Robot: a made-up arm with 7 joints.
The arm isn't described. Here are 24 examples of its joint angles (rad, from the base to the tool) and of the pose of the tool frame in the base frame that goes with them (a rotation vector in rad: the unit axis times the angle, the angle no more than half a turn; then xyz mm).
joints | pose
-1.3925 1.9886 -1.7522 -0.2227 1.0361 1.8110 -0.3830 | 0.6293 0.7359 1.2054 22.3 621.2 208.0
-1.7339 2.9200 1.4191 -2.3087 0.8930 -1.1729 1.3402 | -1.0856 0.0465 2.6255 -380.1 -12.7 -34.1
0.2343 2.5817 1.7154 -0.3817 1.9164 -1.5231 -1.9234 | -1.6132 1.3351 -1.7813 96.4 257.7 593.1
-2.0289 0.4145 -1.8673 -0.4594 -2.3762 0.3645 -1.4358 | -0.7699 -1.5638 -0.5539 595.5 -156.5 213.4
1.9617 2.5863 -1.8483 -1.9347 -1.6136 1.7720 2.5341 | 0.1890 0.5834 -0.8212 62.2 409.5 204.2
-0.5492 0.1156 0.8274 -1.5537 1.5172 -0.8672 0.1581 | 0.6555 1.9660 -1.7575 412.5 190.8 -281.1
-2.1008 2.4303 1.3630 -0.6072 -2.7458 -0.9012 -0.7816 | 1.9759 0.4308 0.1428 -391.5 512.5 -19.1
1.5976 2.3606 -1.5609 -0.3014 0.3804 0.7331 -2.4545 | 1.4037 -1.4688 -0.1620 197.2 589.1 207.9
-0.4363 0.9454 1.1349 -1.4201 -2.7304 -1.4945 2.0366 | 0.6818 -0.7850 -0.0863 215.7 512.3 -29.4
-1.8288 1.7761 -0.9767 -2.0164 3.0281 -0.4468 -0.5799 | -1.0109 -2.1121 -0.1036 217.1 239.1 306.0
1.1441 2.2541 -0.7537 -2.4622 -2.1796 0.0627 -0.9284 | 0.0058 0.5966 1.5399 24.8 345.3 -37.9
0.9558 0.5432 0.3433 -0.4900 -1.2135 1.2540 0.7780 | 1.5870 1.3413 -0.1594 -435.0 310.8 -370.7
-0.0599 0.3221 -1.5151 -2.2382 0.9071 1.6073 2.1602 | -0.0456 0.8714 0.3986 31.9 -122.8 -376.4
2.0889 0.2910 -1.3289 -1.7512 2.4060 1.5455 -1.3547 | -2.1544 -0.4275 1.7094 -383.3 -316.1 39.0
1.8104 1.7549 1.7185 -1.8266 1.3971 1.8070 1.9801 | 0.6823 -0.3249 1.8797 196.9 417.7 143.7
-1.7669 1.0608 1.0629 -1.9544 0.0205 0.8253 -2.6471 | 2.3574 -0.2867 0.4976 109.2 341.4 284.7
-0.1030 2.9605 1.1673 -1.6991 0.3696 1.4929 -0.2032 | 2.4855 -1.4141 -0.3317 53.5 -167.4 476.8
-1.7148 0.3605 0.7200 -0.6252 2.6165 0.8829 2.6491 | -1.1525 2.8935 0.0354 601.0 32.5 229.6
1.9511 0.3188 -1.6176 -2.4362 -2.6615 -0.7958 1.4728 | -1.2418 -0.9449 -0.5854 -254.9 -243.5 31.1
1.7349 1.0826 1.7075 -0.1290 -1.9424 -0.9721 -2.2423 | -1.0923 0.9721 -2.7050 -444.1 418.0 237.8
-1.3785 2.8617 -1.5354 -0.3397 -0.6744 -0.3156 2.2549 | 1.6674 -1.1423 1.3482 -457.7 399.4 243.9
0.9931 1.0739 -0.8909 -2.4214 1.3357 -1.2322 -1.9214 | 0.7126 -1.1834 -0.5232 -199.0 161.8 -248.5
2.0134 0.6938 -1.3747 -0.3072 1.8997 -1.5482 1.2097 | 0.9775 -0.1492 1.0492 -586.1 40.2 289.7
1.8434 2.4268 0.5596 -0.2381 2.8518 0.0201 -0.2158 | 0.9747 -1.1634 0.5545 320.7 570.0 42.4
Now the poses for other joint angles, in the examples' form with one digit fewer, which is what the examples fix.
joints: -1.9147 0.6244 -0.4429 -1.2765 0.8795 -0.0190 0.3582
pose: -1.089 -2.472 -0.813 424 -97 381
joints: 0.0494 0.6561 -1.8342 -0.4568 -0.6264 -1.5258 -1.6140
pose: 0.970 1.622 1.909 -63 297 -577
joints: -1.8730 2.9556 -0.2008 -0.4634 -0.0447 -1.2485 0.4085
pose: -2.588 1.365 0.075 -549 342 76
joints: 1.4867 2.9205 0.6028 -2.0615 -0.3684 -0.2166 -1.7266
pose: -0.124 0.514 1.368 392 126 -141
